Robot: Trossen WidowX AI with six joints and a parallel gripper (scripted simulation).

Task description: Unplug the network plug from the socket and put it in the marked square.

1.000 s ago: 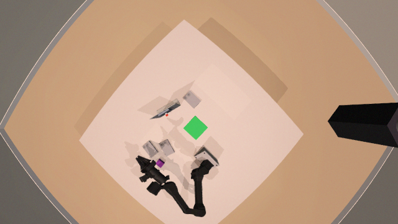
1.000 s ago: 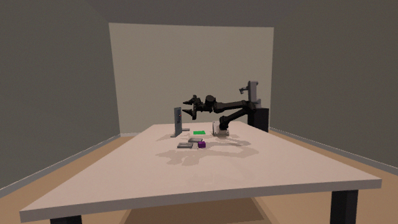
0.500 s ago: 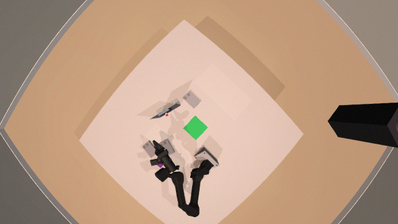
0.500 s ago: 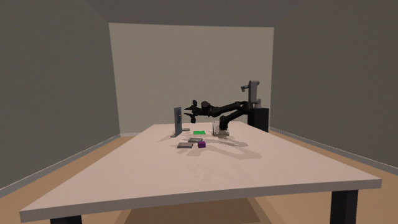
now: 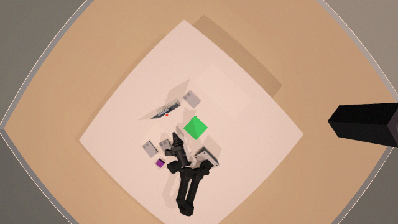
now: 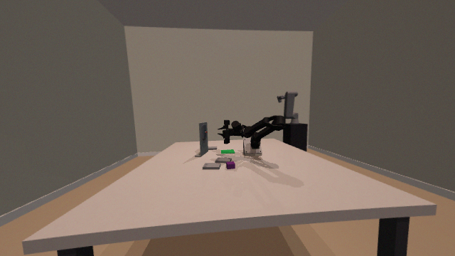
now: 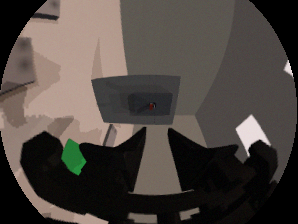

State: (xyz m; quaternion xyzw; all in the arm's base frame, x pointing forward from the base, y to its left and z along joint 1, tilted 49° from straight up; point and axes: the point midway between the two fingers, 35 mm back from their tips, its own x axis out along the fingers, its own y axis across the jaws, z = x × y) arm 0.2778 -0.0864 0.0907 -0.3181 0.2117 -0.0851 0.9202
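The network plug is 11 cm ahead of my gripper tip and 4 cm to the right of it. From my gripper tip the other things lie so: grey upright panel 13 cm ahead, 8 cm below, 5 cm to the right; then green marked square 20 cm below, 10 cm to the right, 8 cm behind.
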